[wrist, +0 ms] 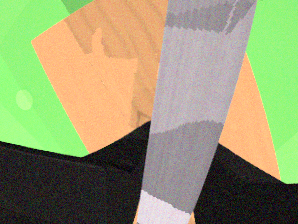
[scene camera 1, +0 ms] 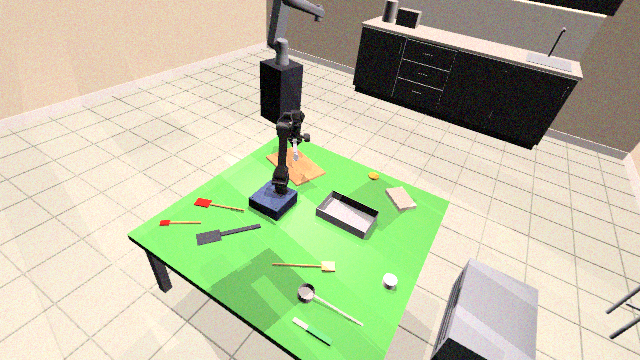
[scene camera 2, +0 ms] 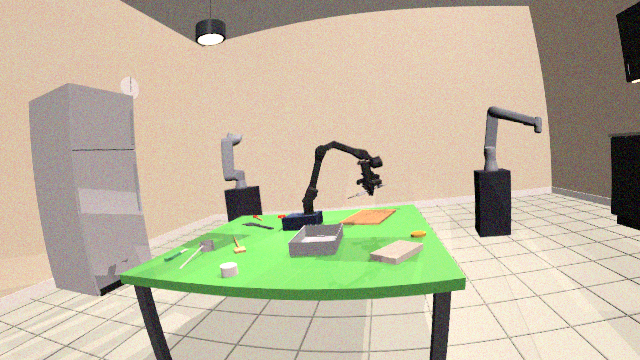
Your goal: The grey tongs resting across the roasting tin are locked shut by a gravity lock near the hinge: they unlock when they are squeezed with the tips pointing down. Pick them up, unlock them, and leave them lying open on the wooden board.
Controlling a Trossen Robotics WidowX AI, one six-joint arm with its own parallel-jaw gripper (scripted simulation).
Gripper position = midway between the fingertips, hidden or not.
In view: the gripper [wrist: 170,131], a pale block [scene camera 2: 397,252], a wooden board [scene camera 1: 303,170] and a grey roasting tin [scene camera 1: 352,216].
The wooden board shows as well in the wrist view [wrist: 104,68]. The grey roasting tin is seen too in scene camera 2 [scene camera 2: 311,240]. The wrist view misses the pale block: it is out of frame.
